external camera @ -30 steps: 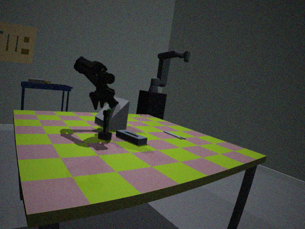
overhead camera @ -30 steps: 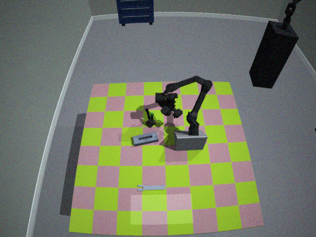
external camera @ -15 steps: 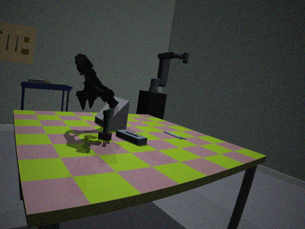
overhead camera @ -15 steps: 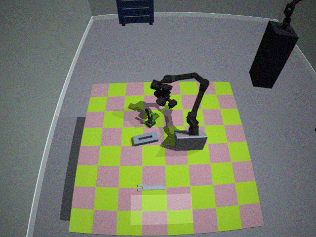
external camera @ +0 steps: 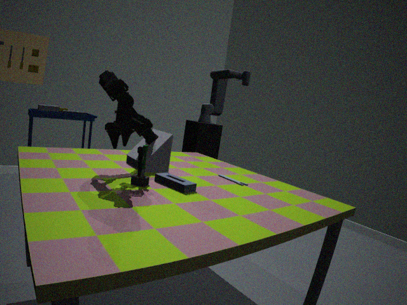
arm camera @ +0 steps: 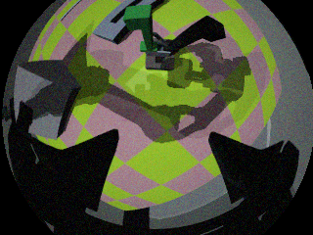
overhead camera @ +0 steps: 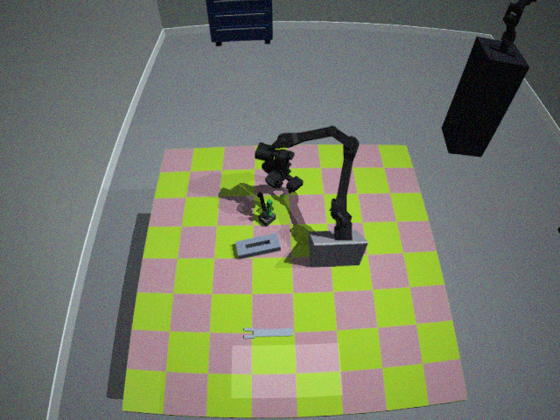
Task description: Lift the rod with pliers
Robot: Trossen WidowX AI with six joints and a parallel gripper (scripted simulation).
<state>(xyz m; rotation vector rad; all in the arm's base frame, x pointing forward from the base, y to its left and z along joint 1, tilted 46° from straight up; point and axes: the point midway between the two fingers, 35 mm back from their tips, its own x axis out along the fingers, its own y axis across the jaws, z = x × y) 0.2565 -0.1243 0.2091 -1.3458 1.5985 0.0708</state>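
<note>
Right now the small dark holster is 6 cm ahead of my gripper tip, 8 cm to the left of it and 13 cm below it. The rest, counted from my gripper tip: thin flat grey tool (3 cm ahead, 60 cm to the left, 13 cm below); then grey channel block (8 cm ahead, 23 cm to the left, 12 cm below).
</note>
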